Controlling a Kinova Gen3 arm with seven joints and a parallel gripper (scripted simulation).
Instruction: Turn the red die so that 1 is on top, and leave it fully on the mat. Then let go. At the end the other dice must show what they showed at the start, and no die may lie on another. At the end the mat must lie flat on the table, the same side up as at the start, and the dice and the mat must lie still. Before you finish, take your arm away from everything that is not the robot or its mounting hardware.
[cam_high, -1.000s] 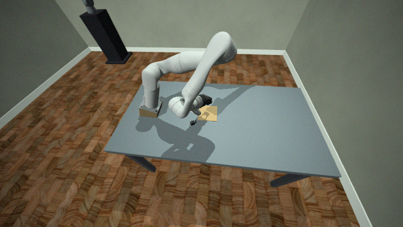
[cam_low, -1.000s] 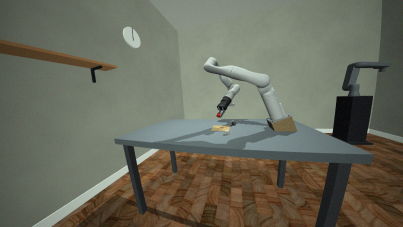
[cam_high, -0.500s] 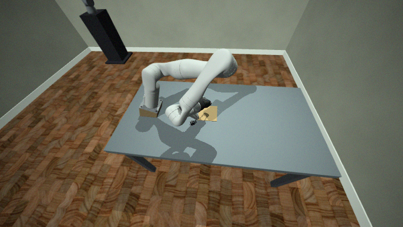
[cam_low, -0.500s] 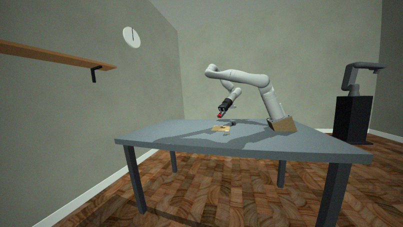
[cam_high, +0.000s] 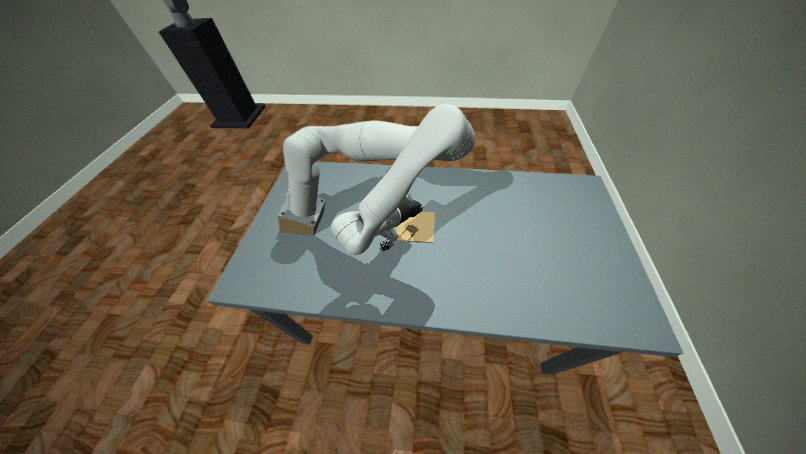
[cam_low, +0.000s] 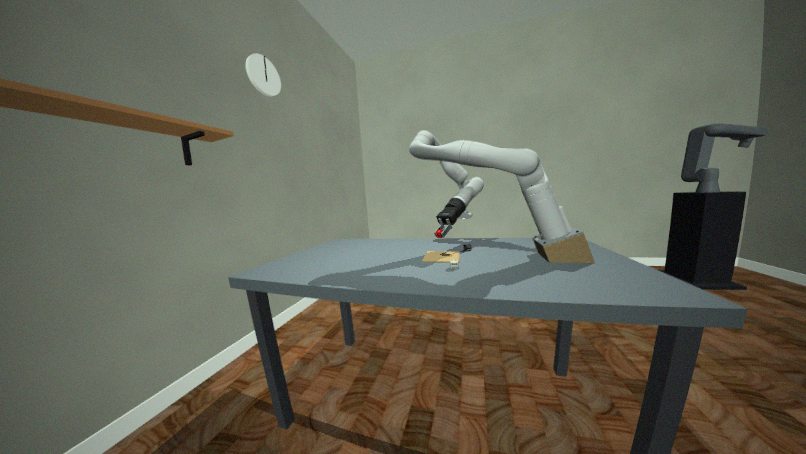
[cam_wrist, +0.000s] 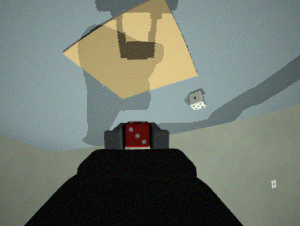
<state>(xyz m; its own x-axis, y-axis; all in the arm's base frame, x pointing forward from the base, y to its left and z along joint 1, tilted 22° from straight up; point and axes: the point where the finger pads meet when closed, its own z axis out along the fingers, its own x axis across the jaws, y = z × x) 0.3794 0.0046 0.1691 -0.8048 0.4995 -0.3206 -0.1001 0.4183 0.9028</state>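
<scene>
My hand is 10 cm above the tan mat. From my hand the other things lie so: black die (10 cm behind, 11 cm to the right, 9 cm below); red die (1 cm to the left); white die (5 cm behind, 13 cm to the left, 9 cm below).
</scene>
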